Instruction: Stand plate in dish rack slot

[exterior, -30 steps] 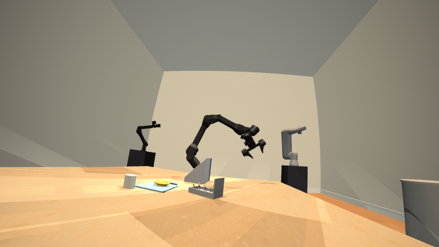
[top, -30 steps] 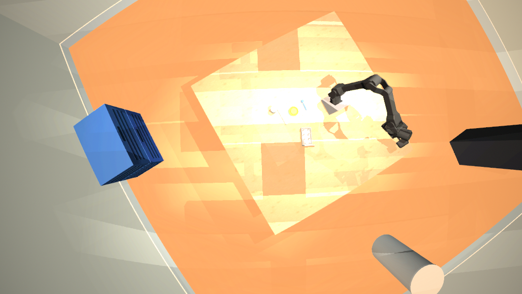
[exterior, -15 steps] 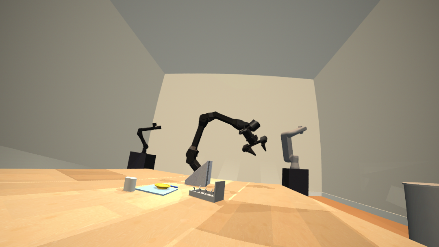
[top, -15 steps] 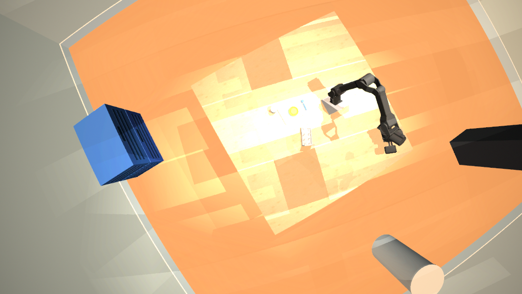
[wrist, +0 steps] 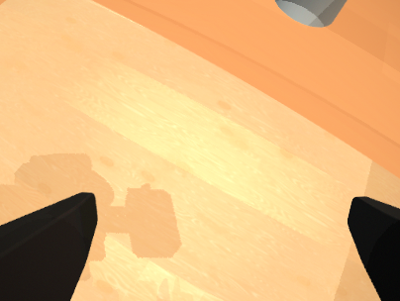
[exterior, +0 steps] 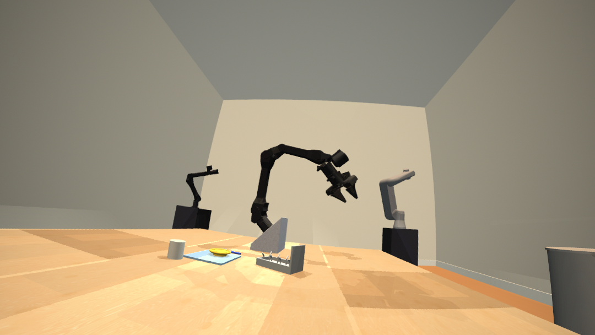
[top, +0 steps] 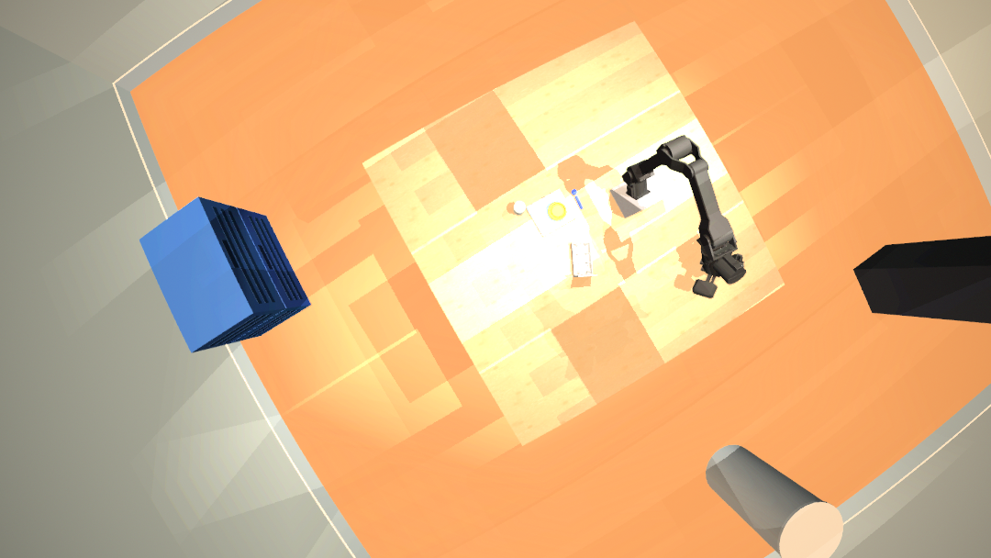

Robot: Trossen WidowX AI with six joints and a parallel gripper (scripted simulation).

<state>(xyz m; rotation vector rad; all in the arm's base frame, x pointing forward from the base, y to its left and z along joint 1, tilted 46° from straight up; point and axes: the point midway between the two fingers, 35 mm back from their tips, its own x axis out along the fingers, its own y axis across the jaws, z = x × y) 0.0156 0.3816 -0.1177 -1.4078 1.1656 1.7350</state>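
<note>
My gripper tip is 46 cm to the left of the yellow plate, 27 cm short of it and 25 cm above it. From my gripper tip the other things lie so: grey dish rack 28 cm ahead, 26 cm to the right, 24 cm below; light blue mat 47 cm to the right, 29 cm ahead, 26 cm below.
</note>
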